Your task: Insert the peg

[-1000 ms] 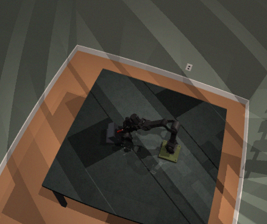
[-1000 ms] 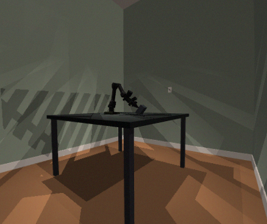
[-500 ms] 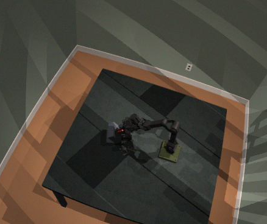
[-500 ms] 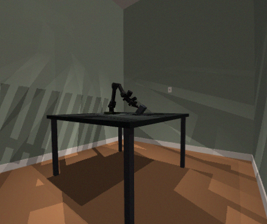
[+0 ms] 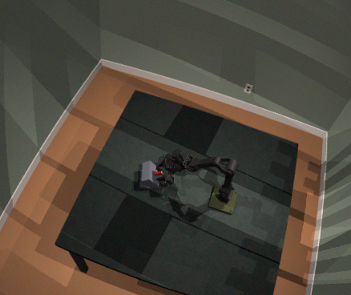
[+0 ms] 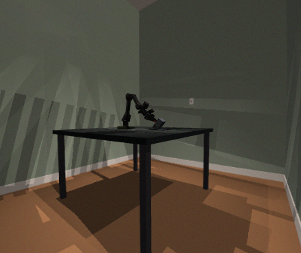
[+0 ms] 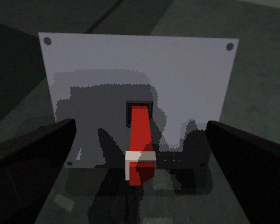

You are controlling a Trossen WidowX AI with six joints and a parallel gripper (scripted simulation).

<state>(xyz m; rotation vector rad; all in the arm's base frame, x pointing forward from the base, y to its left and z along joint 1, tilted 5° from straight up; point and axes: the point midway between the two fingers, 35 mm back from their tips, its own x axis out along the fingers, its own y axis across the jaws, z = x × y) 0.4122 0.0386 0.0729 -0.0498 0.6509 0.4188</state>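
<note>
Right now the red peg is 1 cm behind my gripper tip. Round my gripper tip: grey sloped panel: 4 cm ahead, 2 cm to the left, 3 cm below.
</note>
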